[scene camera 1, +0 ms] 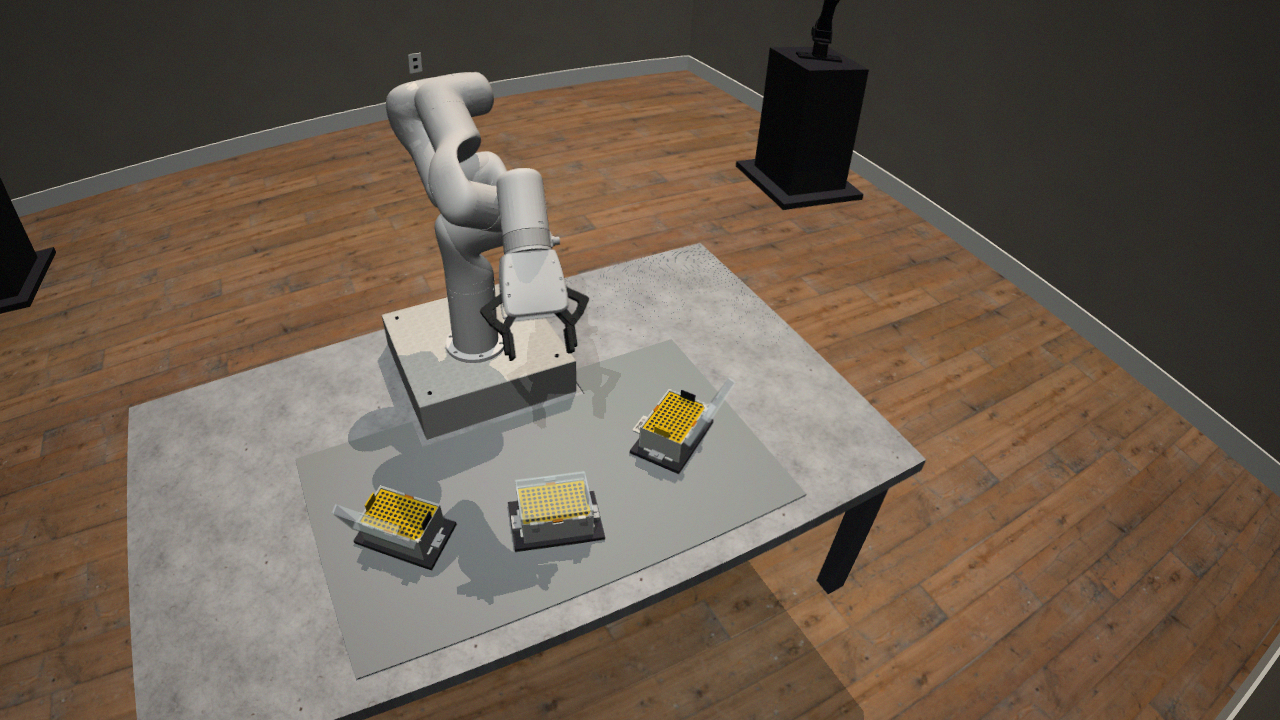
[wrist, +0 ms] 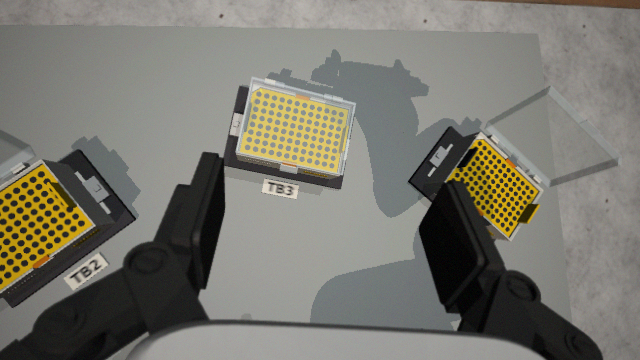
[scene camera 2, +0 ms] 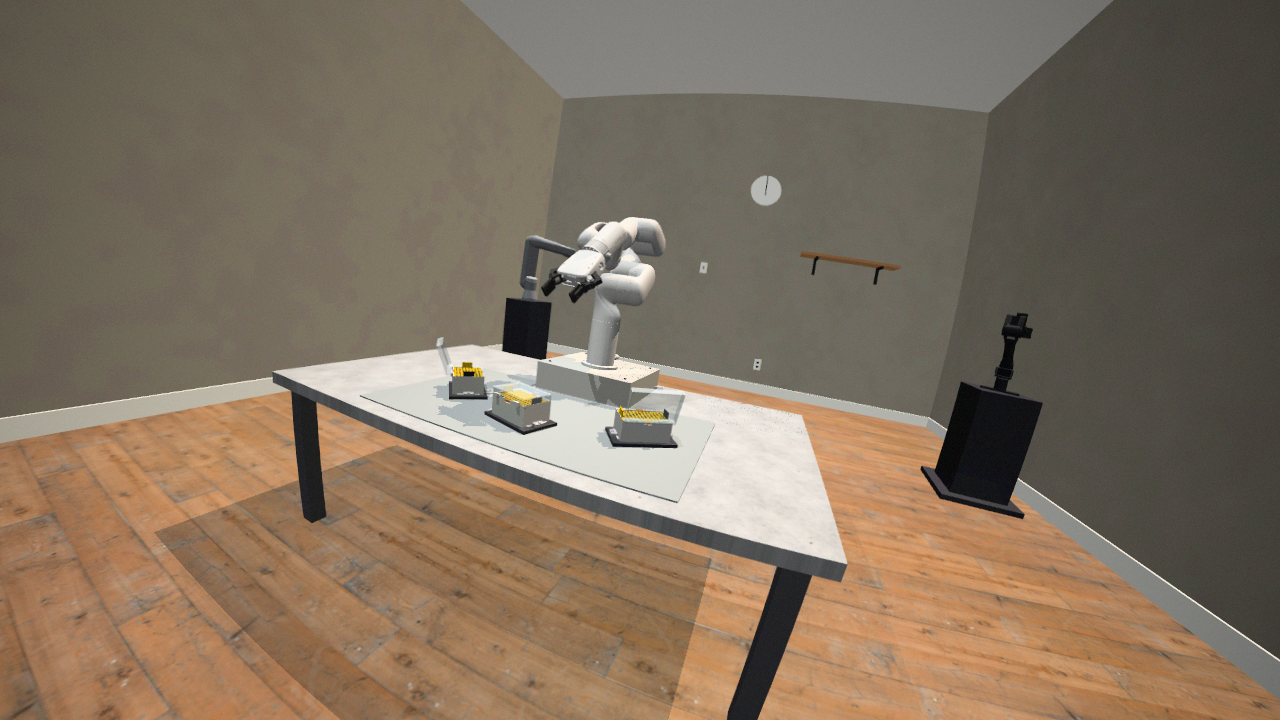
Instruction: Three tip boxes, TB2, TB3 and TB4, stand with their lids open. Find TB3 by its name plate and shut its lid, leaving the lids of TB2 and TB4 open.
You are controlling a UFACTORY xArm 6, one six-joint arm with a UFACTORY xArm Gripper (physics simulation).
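Places are measured from the arm's base along level axes (x ahead, y left, z up), in metres.
Pixels of known places: gripper, fingertip midpoint: (scene camera 1: pixel 542 356) (wrist: pixel 331 193) (scene camera 2: pixel 557 295); arm's base, origin of the base link: (scene camera 1: pixel 476 343) (scene camera 2: pixel 599 365).
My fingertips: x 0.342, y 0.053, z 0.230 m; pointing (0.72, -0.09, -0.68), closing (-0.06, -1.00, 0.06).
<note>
For each thing: its top centre in the pictures, then the offset to it from my fingertips. Level surfaces: height alone.
- TB3, middle of its top: (wrist: pixel 296 137) (scene camera 1: pixel 552 489) (scene camera 2: pixel 526 389) dx +0.069, dy -0.013, dz -0.234 m
- TB2, middle of its top: (wrist: pixel 18 240) (scene camera 1: pixel 669 411) (scene camera 2: pixel 642 411) dx -0.049, dy +0.252, dz -0.245 m
- grey mat, its level: dz -0.311 m
- table, its level: dz -0.314 m
TB3 (scene camera 1: pixel 554 530) (scene camera 2: pixel 521 411) (wrist: pixel 299 131) is the middle box, read from its name plate (wrist: pixel 280 189); its clear lid lies shut over the yellow rack. TB2 (scene camera 1: pixel 663 447) (scene camera 2: pixel 642 429) (wrist: pixel 45 220), with its name plate (wrist: pixel 86 271) in the wrist view, has its lid (scene camera 1: pixel 720 400) (scene camera 2: pixel 668 404) (wrist: pixel 12 150) open. The third box, TB4 (scene camera 1: pixel 398 519) (scene camera 2: pixel 467 383) (wrist: pixel 497 187), also has its lid (scene camera 1: pixel 347 517) (scene camera 2: pixel 443 356) (wrist: pixel 552 137) open; its name plate is hidden. My gripper (scene camera 1: pixel 541 352) (scene camera 2: pixel 561 293) (wrist: pixel 331 193) is open and empty, high near the robot base and apart from the boxes.
The boxes stand on a grey mat (scene camera 1: pixel 375 626) (scene camera 2: pixel 657 479) (wrist: pixel 150 60) on the table (scene camera 1: pixel 196 555) (scene camera 2: pixel 760 483). The pale base block (scene camera 1: pixel 483 402) (scene camera 2: pixel 581 385) stands behind them. Black pedestals (scene camera 1: pixel 810 125) (scene camera 2: pixel 989 438) stand on the floor away from the table.
</note>
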